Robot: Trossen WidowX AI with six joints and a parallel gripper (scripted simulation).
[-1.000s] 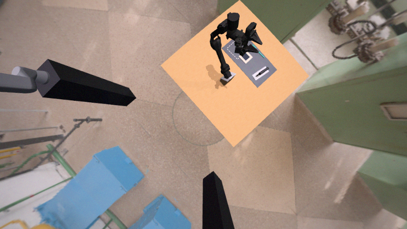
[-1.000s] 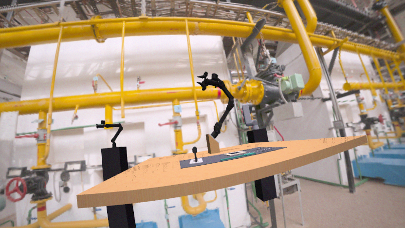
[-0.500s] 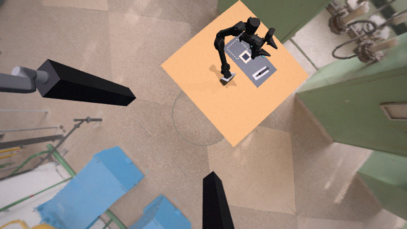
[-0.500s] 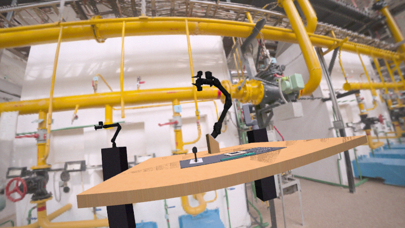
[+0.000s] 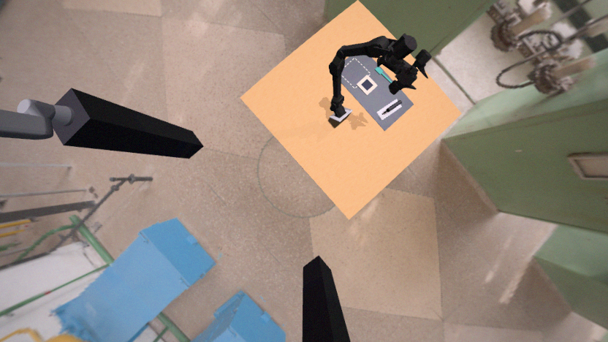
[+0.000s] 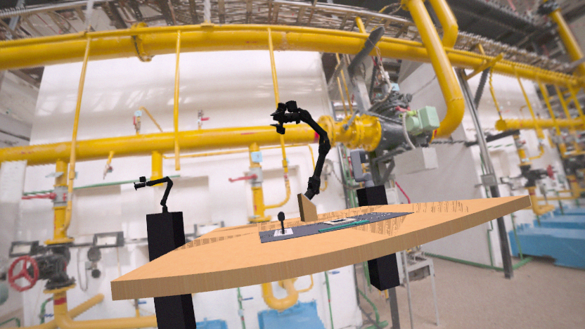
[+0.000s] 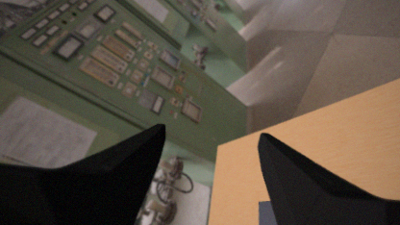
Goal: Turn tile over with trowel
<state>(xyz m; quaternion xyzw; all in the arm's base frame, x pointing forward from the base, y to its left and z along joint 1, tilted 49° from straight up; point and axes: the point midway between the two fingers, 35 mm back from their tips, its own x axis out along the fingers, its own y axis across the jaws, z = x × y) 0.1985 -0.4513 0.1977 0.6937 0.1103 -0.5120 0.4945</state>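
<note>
My gripper tip is 18 cm short of the small trowel, 2 cm to the left of it and 57 cm above it. The rest, counted from my gripper tip: grey mat 21 cm ahead, 20 cm to the left, 63 cm below; teal trowel 35 cm ahead, 23 cm to the left, 60 cm below; tile 18 cm ahead, 25 cm to the left, 60 cm below.
</note>
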